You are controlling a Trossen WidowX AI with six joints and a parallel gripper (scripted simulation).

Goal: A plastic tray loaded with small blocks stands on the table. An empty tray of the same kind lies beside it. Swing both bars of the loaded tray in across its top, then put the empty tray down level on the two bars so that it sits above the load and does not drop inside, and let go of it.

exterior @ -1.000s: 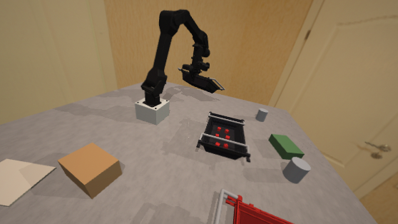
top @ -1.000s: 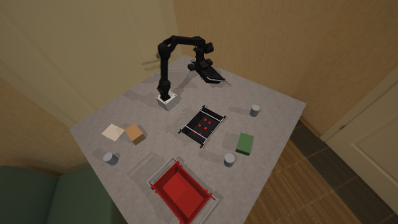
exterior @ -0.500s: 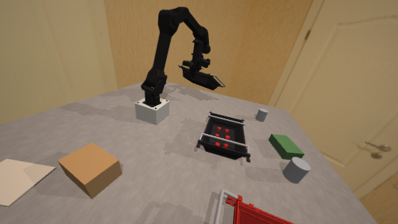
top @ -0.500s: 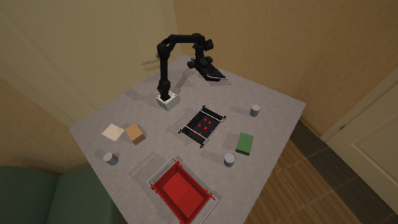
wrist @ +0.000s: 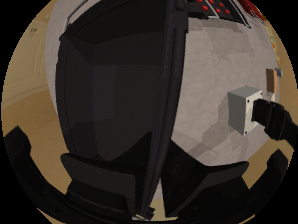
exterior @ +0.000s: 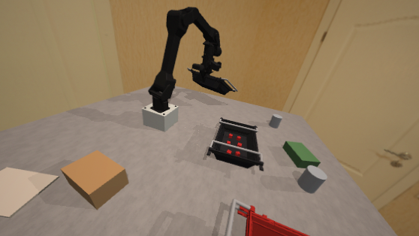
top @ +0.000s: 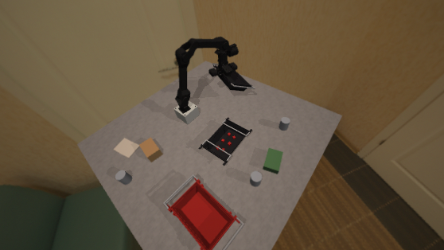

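Now: gripper tip 7 cm to the right of the black tray and 2 cm short of it. Also, from my gripper tip: brown box: 64 cm to the right, 15 cm below, 5 cm ahead; green block: 59 cm ahead, 16 cm below, 15 cm to the right; beige sheet: 76 cm to the right, 17 cm below, 10 cm behind.
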